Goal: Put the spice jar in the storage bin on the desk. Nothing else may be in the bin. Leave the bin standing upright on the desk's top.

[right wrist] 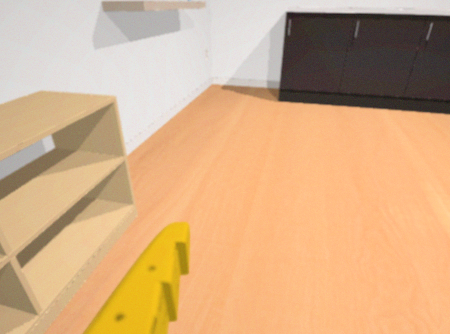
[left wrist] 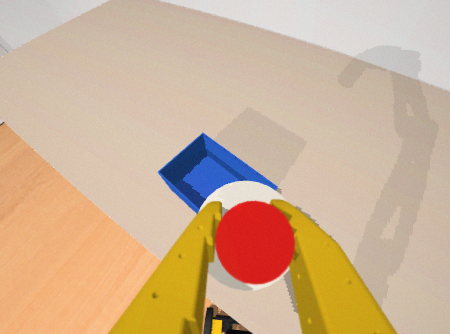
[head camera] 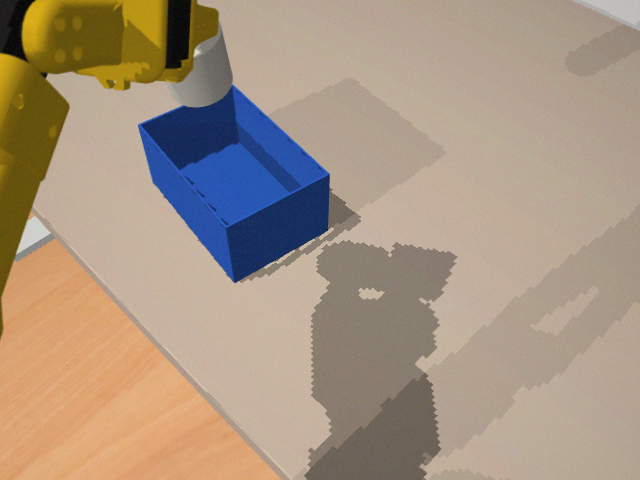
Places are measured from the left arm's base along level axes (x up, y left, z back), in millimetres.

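Where they show: left hand at its tool point: (left wrist: 221,213) (head camera: 171,15); right hand at its tool point: (right wrist: 188,241).
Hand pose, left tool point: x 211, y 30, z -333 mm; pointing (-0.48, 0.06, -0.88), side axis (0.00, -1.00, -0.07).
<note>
Each offset is from my left tool point to the top centre of the thing. Level surfaces: height alone.
The white spice jar @(dz +3, dx +20, dy -10 mm) (head camera: 210,77) (left wrist: 255,242) has a red lid, which shows in the left wrist view. My left gripper (head camera: 200,47) (left wrist: 246,204) is shut on it, with a jaw pressed on each side. The blue storage bin @(dz -98, dx -191, dy +24 mm) (head camera: 279,224) (left wrist: 184,163) stands upright on the desk @(dx -266 mm) (head camera: 496,180) (left wrist: 125,75), and the part of its floor in view is bare. In the head view the jar's base overlaps the bin's far rim, above it; its exact place over the opening cannot be told. My right gripper (right wrist: 178,240) shows one notched jaw and is fully open, away from the desk.
The desk's edge runs diagonally left of the bin, with wooden floor @(dx -987 mm) (head camera: 103,387) (left wrist: 60,240) (right wrist: 300,200) beyond. Arm shadows lie across the desk. The right wrist view shows a light wooden shelf unit (right wrist: 80,100), a dark cabinet (right wrist: 315,60) and a wall shelf (right wrist: 150,6).
</note>
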